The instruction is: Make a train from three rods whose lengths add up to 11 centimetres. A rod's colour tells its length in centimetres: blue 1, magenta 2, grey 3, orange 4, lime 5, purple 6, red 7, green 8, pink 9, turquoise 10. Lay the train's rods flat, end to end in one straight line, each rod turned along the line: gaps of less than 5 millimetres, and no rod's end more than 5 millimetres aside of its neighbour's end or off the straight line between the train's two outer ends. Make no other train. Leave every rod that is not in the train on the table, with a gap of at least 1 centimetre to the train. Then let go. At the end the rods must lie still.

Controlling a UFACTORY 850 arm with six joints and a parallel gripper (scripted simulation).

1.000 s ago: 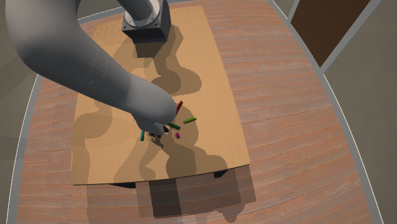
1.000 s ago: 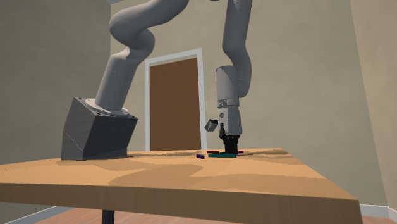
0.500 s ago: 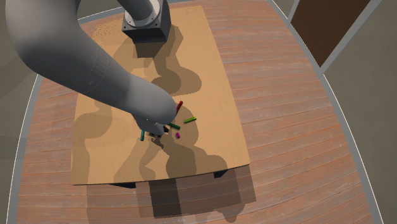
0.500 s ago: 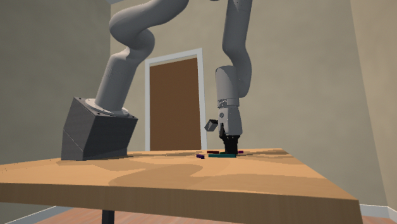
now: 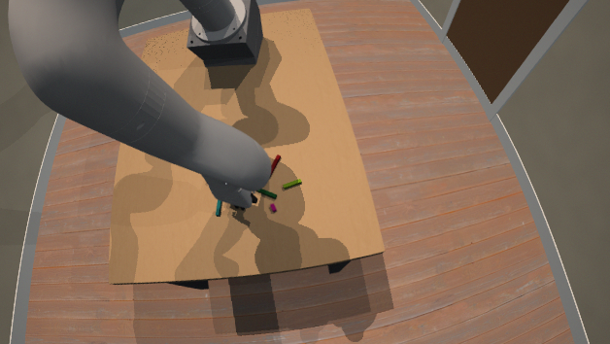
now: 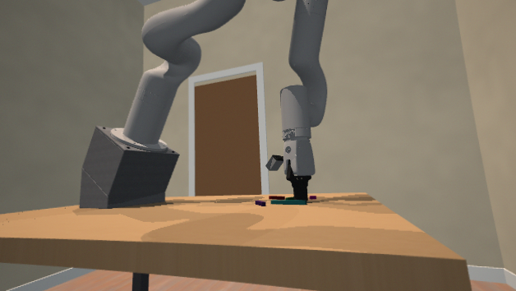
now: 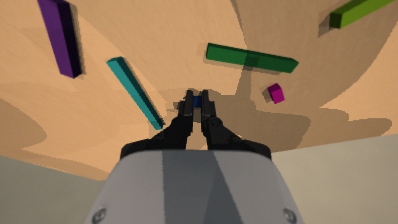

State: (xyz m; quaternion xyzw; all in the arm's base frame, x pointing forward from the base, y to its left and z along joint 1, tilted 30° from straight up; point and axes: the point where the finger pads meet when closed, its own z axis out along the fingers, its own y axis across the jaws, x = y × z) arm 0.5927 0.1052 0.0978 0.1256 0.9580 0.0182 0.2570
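Now: the small blue rod 2 cm below my hand. From my hand the other things lie so: turquoise rod 2 cm behind, 6 cm to the right, 2 cm below; then green rod 4 cm behind, 6 cm to the left, 2 cm below; then magenta rod 1 cm ahead, 9 cm to the left, 2 cm below.
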